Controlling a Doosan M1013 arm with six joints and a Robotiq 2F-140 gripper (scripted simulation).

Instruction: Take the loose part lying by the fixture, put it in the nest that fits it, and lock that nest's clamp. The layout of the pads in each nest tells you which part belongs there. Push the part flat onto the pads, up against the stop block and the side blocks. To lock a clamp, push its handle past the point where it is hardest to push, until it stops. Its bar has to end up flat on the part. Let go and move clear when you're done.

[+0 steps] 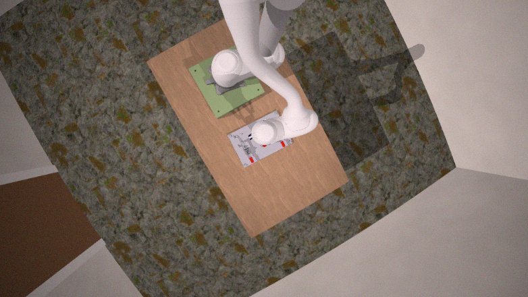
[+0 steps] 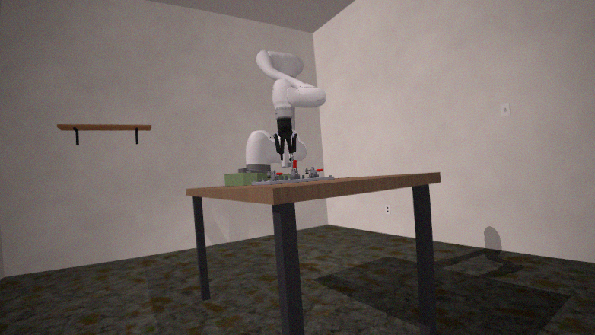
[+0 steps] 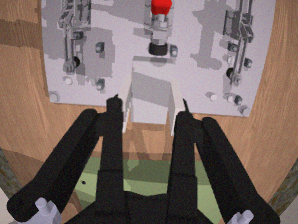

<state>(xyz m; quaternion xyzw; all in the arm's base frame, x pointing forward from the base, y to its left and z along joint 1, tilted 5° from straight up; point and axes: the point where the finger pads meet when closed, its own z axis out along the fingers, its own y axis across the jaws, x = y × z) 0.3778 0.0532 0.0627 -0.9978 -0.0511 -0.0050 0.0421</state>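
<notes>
My hand is 30 mm above the loose part. Also, from my hand: grey fixture plate (110 mm below, 50 mm ahead).
</notes>
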